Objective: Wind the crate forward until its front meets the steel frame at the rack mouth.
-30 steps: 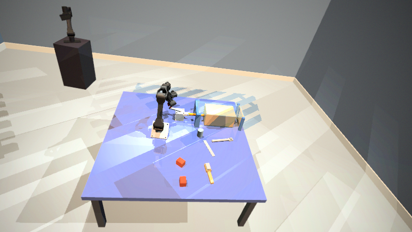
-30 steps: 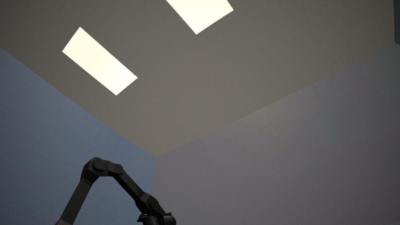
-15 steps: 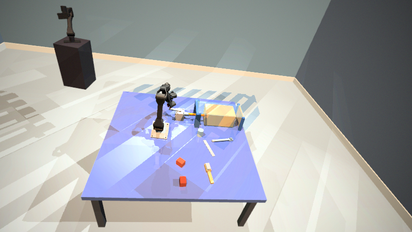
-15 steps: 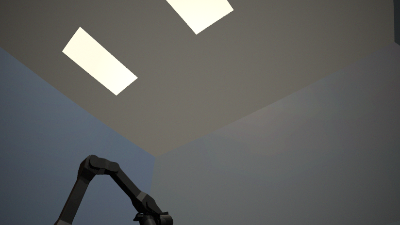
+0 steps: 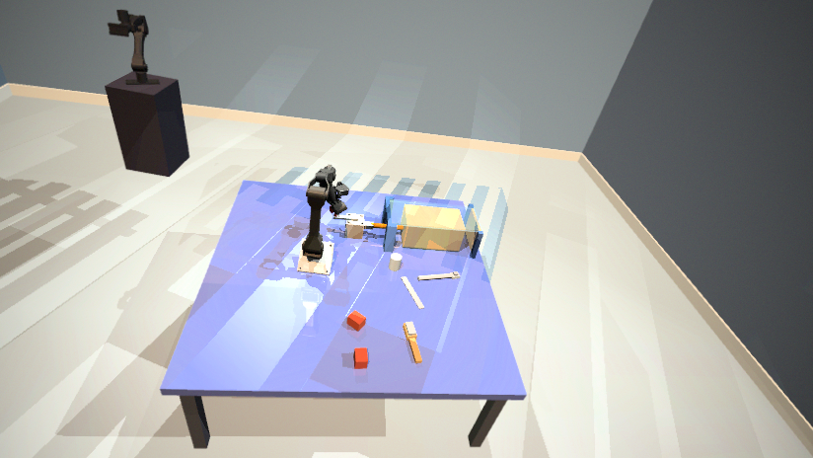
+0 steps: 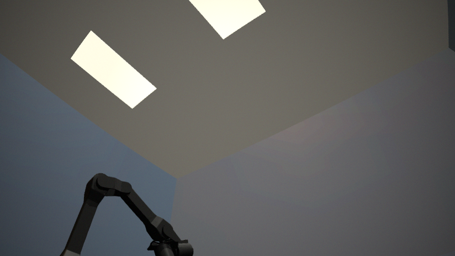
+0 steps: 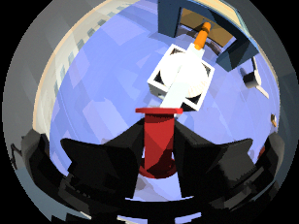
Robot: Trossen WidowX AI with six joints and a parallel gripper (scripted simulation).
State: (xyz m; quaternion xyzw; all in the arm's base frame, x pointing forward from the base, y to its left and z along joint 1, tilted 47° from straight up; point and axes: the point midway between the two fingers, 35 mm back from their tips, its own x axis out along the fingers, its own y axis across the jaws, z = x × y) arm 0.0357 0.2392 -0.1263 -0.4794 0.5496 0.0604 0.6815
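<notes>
The winch handle is 30 mm below my gripper tip and 20 mm ahead of it. The rest, counted from my gripper tip: red piece (10 mm to the right, 10 mm behind); blue steel frame (240 mm ahead, 30 mm to the left, 30 mm below); grey winch (100 mm below, 70 mm ahead).
</notes>
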